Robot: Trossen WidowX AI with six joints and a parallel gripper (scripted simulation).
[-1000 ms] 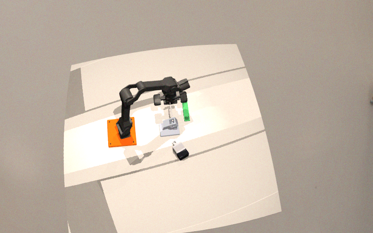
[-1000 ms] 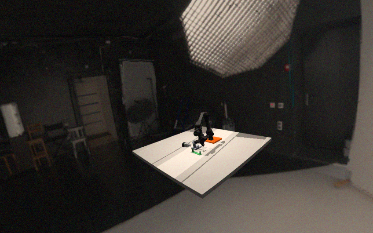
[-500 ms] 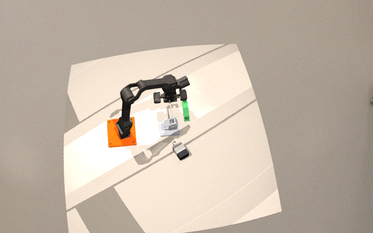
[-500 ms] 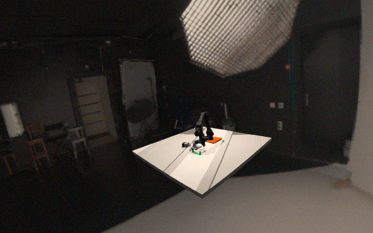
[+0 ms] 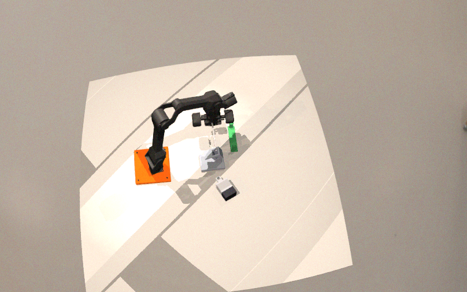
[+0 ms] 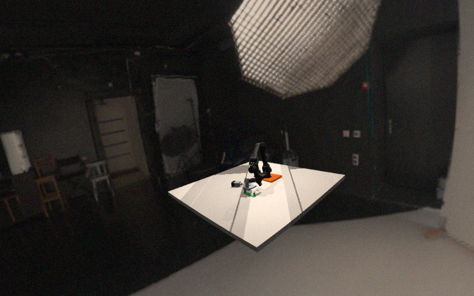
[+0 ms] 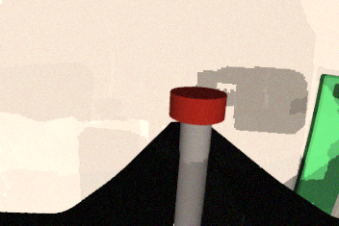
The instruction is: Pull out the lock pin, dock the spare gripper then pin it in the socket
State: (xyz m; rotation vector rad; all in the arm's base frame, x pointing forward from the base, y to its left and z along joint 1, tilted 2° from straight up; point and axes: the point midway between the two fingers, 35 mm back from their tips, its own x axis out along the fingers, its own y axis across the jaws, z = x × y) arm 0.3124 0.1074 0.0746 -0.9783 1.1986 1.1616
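Right now the green holder is 80 mm ahead of my gripper tip, 70 mm to the right of it and 40 mm below it. Round my gripper tip: grey mount (40 mm behind, 160 mm to the right, 10 mm below); spare gripper (40 mm behind, 300 mm to the right, 40 mm below).
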